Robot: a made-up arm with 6 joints.
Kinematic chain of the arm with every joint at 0, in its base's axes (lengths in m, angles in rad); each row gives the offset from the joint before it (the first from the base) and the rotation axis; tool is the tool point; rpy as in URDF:
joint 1: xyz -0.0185 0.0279 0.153 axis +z
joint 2: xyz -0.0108 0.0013 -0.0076 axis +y
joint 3: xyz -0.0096 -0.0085 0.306 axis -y
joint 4: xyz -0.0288 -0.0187 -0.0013 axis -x
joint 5: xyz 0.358 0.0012 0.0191 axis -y
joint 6: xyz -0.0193 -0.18 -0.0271 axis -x
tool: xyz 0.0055 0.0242 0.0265 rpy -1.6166 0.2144 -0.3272
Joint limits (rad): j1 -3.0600..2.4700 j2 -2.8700..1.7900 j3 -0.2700..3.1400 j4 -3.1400..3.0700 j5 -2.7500..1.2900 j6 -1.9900..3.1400
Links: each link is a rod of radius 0.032 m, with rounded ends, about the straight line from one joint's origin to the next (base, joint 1, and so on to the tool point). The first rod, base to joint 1, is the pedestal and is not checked.
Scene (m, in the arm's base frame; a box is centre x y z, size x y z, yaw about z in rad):
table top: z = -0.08
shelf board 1: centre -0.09 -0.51 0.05 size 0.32 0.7 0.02 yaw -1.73
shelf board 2: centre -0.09 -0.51 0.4 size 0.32 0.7 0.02 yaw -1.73
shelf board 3: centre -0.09 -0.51 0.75 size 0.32 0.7 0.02 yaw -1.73
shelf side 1: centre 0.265 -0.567 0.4 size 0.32 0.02 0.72 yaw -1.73
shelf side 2: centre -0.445 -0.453 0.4 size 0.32 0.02 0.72 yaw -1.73
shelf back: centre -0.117 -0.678 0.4 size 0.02 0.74 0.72 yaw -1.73
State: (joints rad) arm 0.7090 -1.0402 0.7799 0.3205 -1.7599 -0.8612
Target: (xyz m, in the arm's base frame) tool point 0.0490 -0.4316 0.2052
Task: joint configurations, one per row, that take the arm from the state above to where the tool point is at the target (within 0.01 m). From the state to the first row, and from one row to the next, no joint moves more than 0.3 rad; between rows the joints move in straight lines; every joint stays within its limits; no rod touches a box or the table.
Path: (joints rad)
1: 0.5401 -1.0746 0.5601 0.2357 -1.7566 -0.8189
2: 0.3713 -1.1090 0.3404 0.1508 -1.7534 -0.7765
3: 0.2024 -1.1434 0.1206 0.0660 -1.7501 -0.7342
4: 0.0019 -0.9299 0.0425 -0.2142 -1.7402 -0.8284
5: -0.1986 -0.7165 -0.0356 -0.4944 -1.7303 -0.9226
6: -0.3992 -0.5030 -0.1138 -0.7745 -1.7205 -1.0168
7: -0.5997 -0.2895 -0.1919 -1.0547 -1.7106 -1.1110
8: -0.8002 -0.0761 -0.2700 -1.3349 -1.7007 -1.2052
9: -0.8353 0.0803 -0.2263 -1.0432 -1.7282 -1.1530
10: -0.8704 0.2366 -0.1825 -0.7516 -1.7557 -1.1009
11: -0.9054 0.3930 -0.1388 -0.4599 -1.7831 -1.0487
12: -0.9405 0.5494 -0.0951 -0.1682 -1.8106 -0.9965

